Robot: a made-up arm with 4 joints.
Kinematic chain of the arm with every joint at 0, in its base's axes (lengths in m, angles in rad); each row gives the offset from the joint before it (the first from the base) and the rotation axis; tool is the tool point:
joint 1: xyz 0 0 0.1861 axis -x
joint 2: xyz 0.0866 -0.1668 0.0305 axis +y
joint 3: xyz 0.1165 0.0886 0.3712 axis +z
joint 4: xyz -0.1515 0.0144 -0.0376 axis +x
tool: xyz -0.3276 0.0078 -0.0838
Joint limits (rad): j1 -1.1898..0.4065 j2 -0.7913..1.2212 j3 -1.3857..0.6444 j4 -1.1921..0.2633
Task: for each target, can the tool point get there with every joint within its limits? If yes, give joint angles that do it. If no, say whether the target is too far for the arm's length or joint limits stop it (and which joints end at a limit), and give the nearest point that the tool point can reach.
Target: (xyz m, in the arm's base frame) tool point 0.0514 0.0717 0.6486
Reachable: yes | joints 0.2138 0.8844 -0.0810 -0.1281
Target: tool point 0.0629 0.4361 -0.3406
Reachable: no: joint limits stop it (at a limit: joint 1, joint 2, joint 3, joint 4) | nearest point 0.3503 0.3882 0.0742 | short by 0.507 m
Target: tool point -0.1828 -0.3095 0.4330
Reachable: yes | joints -0.5990 0.3067 0.1358 0.0564
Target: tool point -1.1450 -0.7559 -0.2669
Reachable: no: too far | nearest point -0.2977 -0.3431 -0.0195 | short by 0.974 m
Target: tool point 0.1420 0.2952 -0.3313
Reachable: no: joint limits stop it (at a limit: joint 1, joint 2, joint 3, joint 4) | nearest point 0.3503 0.3882 0.0742 | short by 0.465 m
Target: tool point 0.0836 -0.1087 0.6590
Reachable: yes | joints 0.0127 0.9532 0.0563 -0.3813
